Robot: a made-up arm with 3 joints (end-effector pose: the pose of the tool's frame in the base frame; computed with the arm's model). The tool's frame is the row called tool. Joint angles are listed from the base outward.
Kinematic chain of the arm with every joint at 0, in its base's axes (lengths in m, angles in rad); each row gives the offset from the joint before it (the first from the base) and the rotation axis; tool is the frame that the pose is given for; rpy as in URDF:
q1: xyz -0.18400 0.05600 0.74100 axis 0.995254 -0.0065 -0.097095
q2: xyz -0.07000 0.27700 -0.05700 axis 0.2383 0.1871 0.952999
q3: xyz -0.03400 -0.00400 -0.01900 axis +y
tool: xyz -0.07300 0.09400 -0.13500 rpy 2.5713 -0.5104 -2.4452
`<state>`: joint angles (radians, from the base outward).
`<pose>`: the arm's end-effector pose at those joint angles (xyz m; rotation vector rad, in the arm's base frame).
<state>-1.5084 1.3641 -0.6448</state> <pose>-0.4136 -0.1251 0.4485 1.1800 -1.1436 0.4773</pose>
Working (the frame after each row of the table, in the pose's form):
after q1: -0.1840 0.0560 0.7410 -1.5012 0.0098 0.1465
after q2: -0.2771 0.0103 0.4688 -0.9735 1.1663 0.9362
after q3: -0.2839 -0.0117 0.5004 -0.5960 0.6185 1.1378

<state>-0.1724 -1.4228 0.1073</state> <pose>-0.1964 0.3551 0.4411 -1.2049 -2.7428 -0.3821</pose>
Working (the frame after each row of the table, in the pose's form):
after q1: -0.1840 0.0560 0.7410 -0.1716 0.0011 0.0167
after q2: -0.2586 0.3180 0.6377 -0.4797 -0.3849 -1.3195
after q3: -0.2697 0.3350 0.6043 -0.4070 -0.2958 -1.3391

